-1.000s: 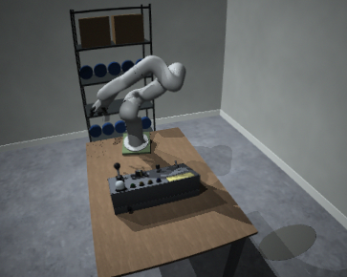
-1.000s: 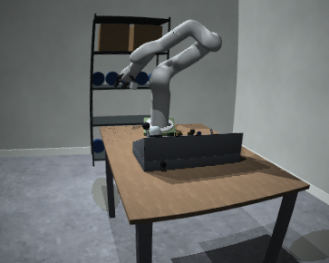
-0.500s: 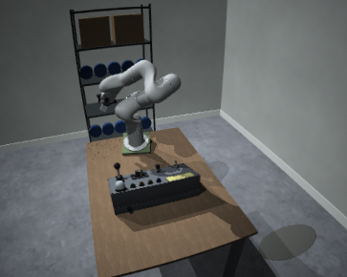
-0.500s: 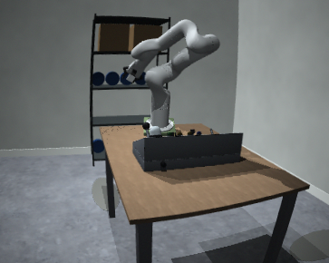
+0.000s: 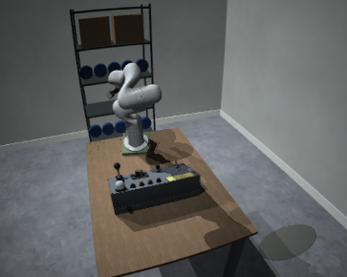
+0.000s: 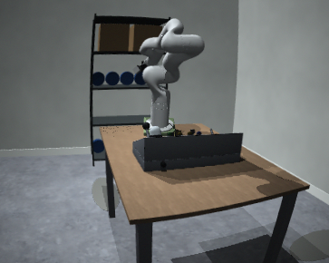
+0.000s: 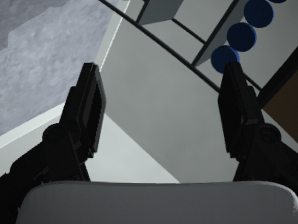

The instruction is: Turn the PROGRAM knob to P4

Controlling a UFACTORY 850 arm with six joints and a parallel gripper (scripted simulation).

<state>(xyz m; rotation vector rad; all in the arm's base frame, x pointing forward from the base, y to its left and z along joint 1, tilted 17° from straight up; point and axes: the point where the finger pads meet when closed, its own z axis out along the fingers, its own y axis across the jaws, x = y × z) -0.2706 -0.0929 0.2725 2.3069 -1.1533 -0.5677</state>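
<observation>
The dark console is 650 mm ahead of my hand, 300 mm below it and 170 mm to the left of it. The rest, counted from my hand: black ball-topped lever: 630 mm ahead, 270 mm below, 10 mm to the right; then mode knob: 610 mm ahead, 280 mm below, 230 mm to the left.
</observation>
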